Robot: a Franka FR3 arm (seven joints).
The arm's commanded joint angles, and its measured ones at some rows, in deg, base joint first. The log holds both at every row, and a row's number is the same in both.
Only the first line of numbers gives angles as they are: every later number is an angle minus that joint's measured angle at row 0.
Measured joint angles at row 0:
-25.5, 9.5, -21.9, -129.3, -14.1, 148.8, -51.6
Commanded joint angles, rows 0 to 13:
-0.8, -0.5, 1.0, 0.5, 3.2, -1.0, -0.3
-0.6, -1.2, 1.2, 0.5, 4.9, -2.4, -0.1
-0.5, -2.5, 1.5, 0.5, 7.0, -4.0, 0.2
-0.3, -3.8, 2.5, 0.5, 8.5, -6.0, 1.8
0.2, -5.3, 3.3, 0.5, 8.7, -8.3, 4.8
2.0, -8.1, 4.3, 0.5, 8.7, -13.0, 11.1
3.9, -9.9, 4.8, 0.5, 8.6, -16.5, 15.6
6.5, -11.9, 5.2, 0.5, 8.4, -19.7, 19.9
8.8, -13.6, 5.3, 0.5, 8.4, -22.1, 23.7
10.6, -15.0, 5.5, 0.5, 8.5, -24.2, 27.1
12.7, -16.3, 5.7, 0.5, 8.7, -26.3, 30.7
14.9, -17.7, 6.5, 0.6, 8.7, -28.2, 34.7
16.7, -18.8, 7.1, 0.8, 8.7, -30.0, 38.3
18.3, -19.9, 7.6, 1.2, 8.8, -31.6, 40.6
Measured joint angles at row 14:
14.0, -15.8, 6.8, 1.6, 7.9, -26.9, 32.8
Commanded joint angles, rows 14 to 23:
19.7, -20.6, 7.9, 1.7, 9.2, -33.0, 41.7
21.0, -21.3, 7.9, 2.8, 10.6, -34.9, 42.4
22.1, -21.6, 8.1, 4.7, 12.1, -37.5, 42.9
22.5, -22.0, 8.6, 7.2, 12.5, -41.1, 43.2
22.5, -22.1, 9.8, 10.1, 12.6, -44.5, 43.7
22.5, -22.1, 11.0, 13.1, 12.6, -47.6, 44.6
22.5, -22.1, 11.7, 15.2, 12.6, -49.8, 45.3
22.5, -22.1, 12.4, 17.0, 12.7, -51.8, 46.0
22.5, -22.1, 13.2, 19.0, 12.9, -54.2, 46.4
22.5, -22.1, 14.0, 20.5, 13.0, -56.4, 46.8
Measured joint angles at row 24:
22.2, -22.7, 12.3, 14.9, 11.5, -49.8, 45.0
